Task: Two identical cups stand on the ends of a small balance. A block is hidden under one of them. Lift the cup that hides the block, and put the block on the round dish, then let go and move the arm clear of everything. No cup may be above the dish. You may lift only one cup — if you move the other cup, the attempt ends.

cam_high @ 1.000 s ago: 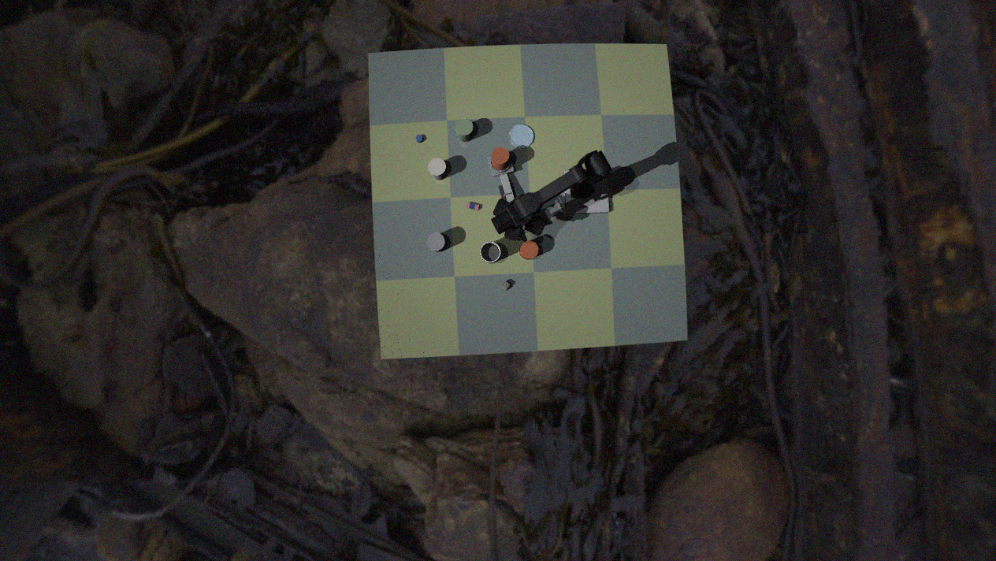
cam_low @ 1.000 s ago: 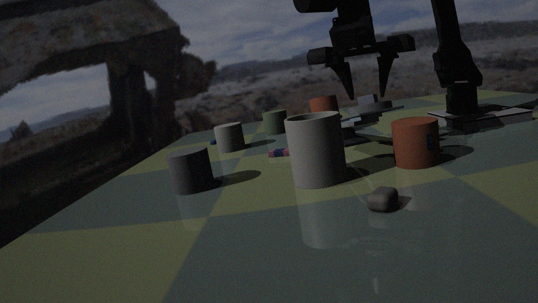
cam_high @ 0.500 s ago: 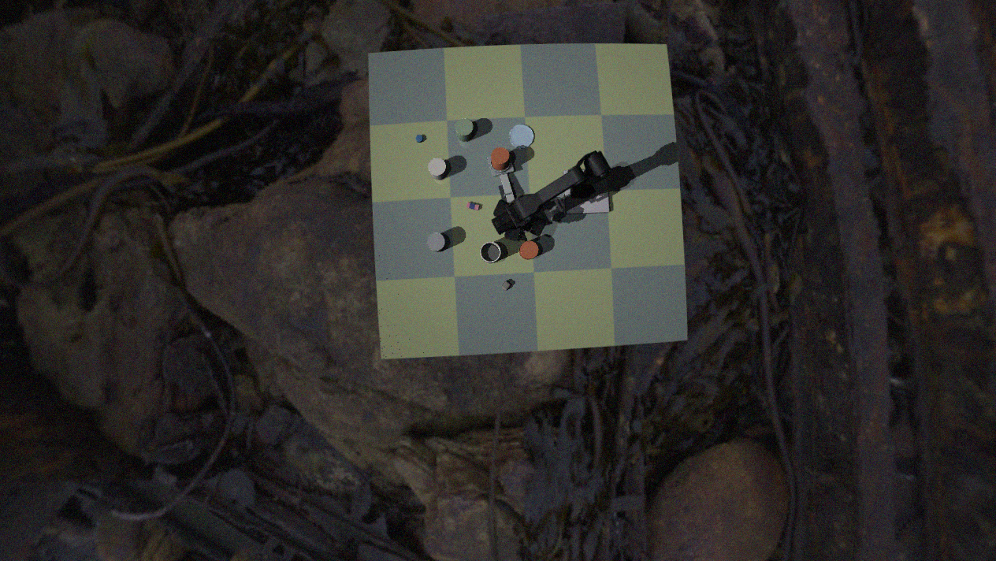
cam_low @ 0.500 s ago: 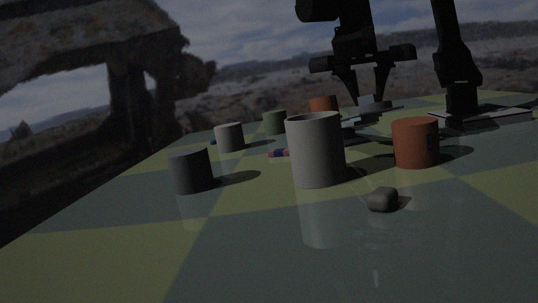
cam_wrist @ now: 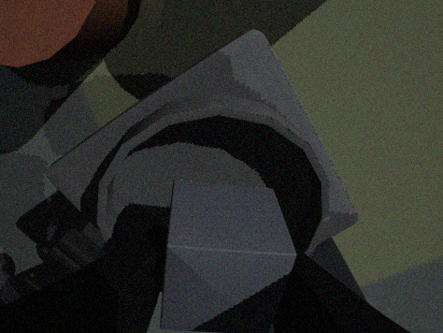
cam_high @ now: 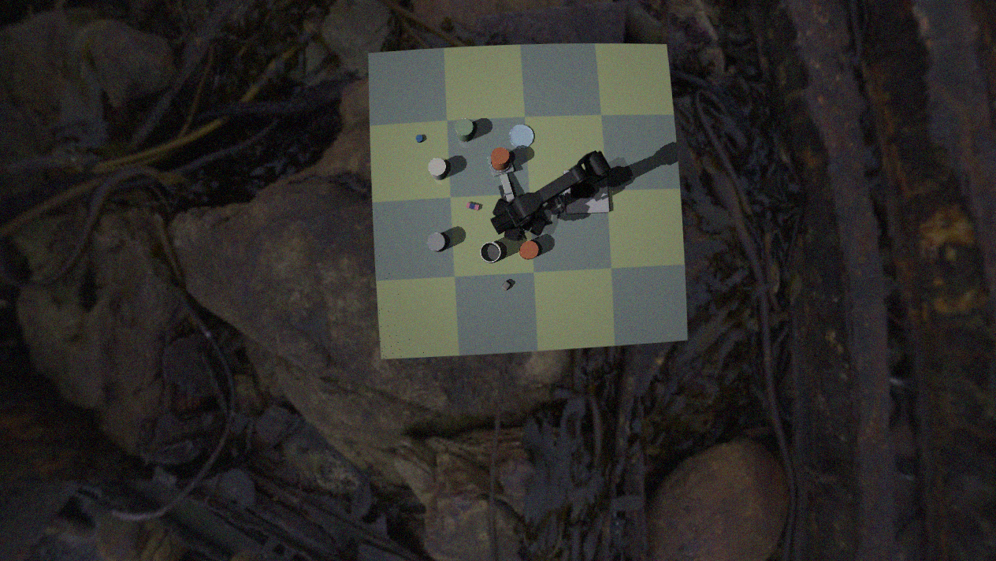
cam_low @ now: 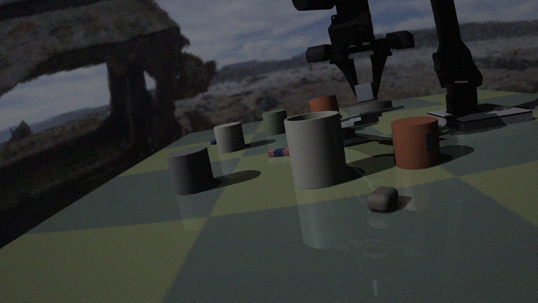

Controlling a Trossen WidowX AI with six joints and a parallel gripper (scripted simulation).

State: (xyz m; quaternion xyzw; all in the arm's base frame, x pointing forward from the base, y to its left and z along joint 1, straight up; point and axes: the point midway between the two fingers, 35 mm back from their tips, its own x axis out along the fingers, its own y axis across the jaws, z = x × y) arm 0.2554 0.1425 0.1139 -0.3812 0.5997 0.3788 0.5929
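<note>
Now: the pale blue round dish 37 cm to the right of my gripper tip, 10 cm below it and 2 cm behind it. Also, from my gripper tip: small balance 12 cm to the right, 6 cm below, 3 cm ahead; then grey block 1 cm above; then pink-blue eraser 18 cm ahead, 10 cm below, 7 cm to the right.
</note>
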